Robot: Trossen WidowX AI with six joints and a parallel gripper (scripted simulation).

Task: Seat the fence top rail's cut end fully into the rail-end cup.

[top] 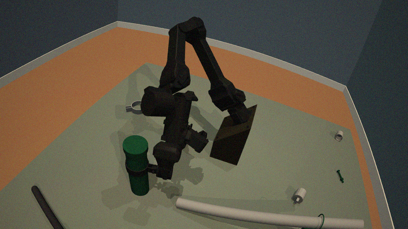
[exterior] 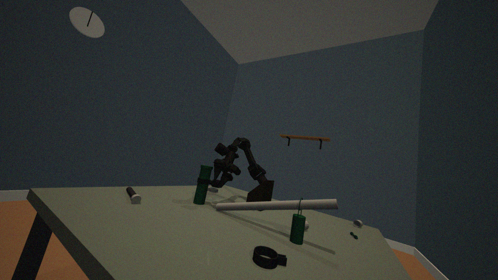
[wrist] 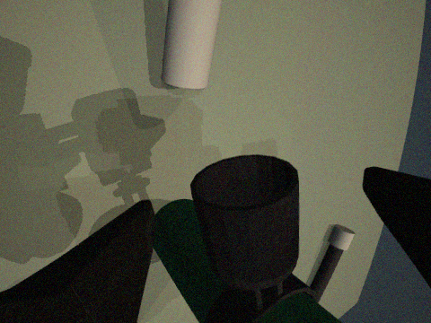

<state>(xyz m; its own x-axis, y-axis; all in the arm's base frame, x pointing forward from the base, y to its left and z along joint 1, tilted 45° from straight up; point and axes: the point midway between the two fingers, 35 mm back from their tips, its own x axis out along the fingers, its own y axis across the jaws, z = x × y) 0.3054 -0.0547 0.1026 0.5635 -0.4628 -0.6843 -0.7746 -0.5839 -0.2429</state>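
The black rail-end cup lies 2 cm to the right of my gripper tip. Also, from my gripper tip: green bolt 60 cm to the left, 40 cm behind, 12 cm below; then short green post 45 cm to the left, 2 cm below, 2 cm behind.
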